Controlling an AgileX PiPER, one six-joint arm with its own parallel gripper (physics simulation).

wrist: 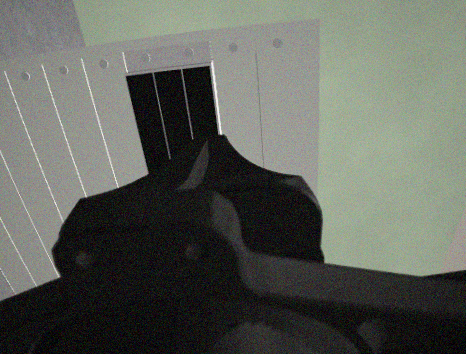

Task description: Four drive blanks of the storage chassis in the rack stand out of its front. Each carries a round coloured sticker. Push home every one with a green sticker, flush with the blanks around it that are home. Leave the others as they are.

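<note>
The storage chassis (292, 100) fills the left and middle of the wrist view as a grey front, with upright blanks split by thin bright lines and a row of small round marks near the top. A dark rectangular recess (167, 100) with two thin upright lines shows in it, with a bright edge on its right side. No green or other coloured sticker shows, and I cannot tell which blanks stand out. My gripper (212, 157) is shut, its dark fingertips together over the recess's lower right corner. The gripper hides the lower middle of the chassis front; whether it touches anything is unclear.
A pale green wall (390, 125) lies behind and to the right of the chassis. A grey-violet surface (37, 25) shows at the top left. A small pinkish patch (457, 247) shows at the right edge.
</note>
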